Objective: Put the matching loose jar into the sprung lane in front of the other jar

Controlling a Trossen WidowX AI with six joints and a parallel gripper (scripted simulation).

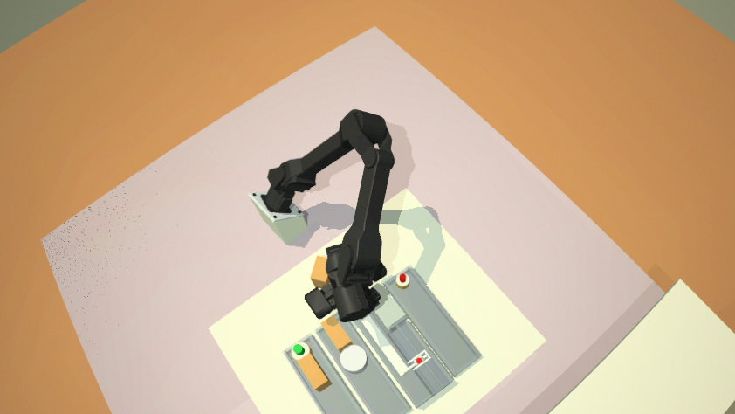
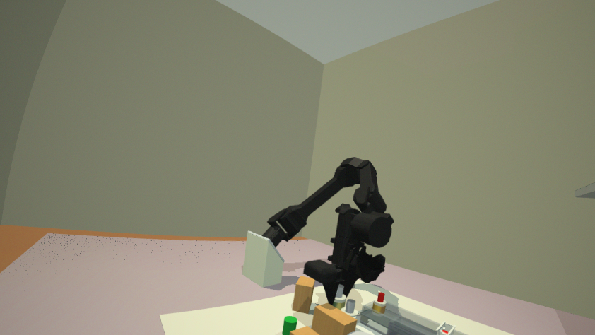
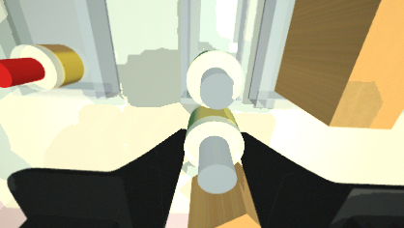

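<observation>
Now: gripper tip 180 mm short of the lane, 40 mm to the right of it and 30 mm above it. Round my gripper tip: red mark (220 mm ahead, 50 mm to the left, 20 mm above).
</observation>
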